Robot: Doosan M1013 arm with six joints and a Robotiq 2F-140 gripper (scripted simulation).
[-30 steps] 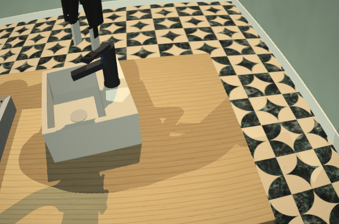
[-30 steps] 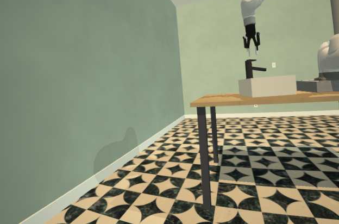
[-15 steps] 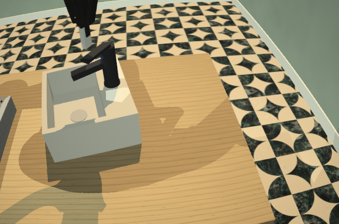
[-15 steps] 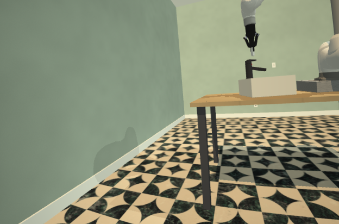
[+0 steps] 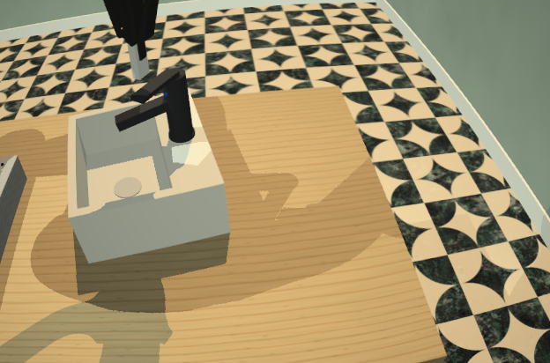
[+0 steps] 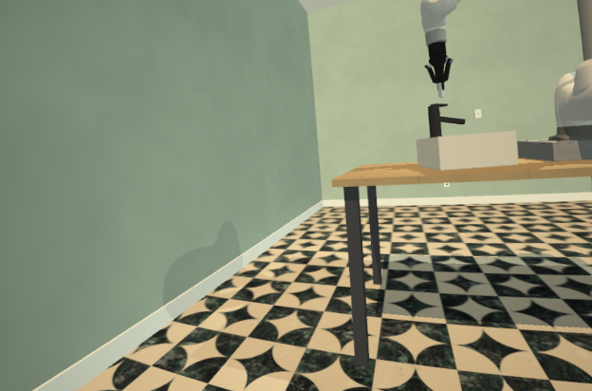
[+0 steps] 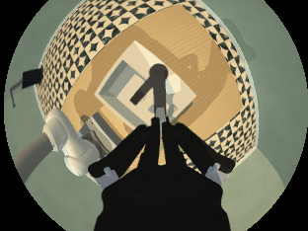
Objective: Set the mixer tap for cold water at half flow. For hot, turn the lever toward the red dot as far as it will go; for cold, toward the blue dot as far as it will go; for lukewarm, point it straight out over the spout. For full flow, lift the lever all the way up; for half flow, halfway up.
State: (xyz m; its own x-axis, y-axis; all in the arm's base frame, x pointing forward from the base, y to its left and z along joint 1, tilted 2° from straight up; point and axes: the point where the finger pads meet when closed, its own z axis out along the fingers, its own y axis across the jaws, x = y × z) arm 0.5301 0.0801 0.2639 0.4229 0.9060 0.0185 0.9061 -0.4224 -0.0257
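The lever lies 7 cm below my hand, 3 cm to the left of it and 1 cm ahead of it. Round my hand: white basin: 31 cm below, 8 cm behind, 4 cm to the left; then mixer tap: 12 cm below, 5 cm to the left, 2 cm ahead.
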